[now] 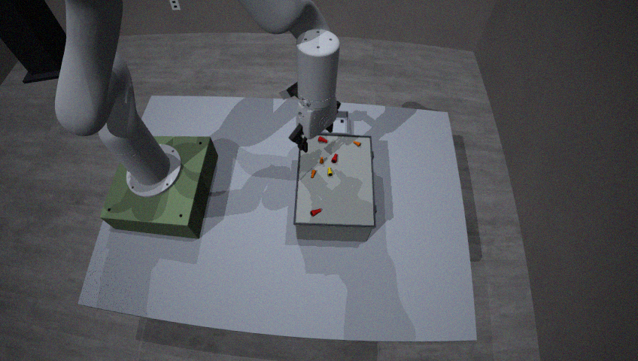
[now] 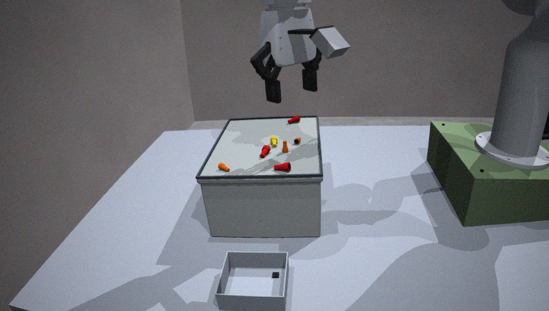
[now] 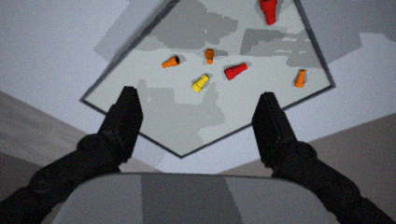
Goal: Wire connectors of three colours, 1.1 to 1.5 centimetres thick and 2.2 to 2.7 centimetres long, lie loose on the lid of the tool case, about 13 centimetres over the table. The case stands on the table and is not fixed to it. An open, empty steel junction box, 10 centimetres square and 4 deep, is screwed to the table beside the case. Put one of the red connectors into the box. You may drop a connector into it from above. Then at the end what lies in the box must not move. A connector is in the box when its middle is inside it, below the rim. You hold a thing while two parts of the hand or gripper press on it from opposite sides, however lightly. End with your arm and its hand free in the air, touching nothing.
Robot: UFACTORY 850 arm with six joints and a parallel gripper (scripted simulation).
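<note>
Now: the yellow connector 4 cm ahead of my hand, 4 cm to the right of it and 12 cm below it. Also, from my hand: tool case: 6 cm ahead, 6 cm to the right, 16 cm below.
</note>
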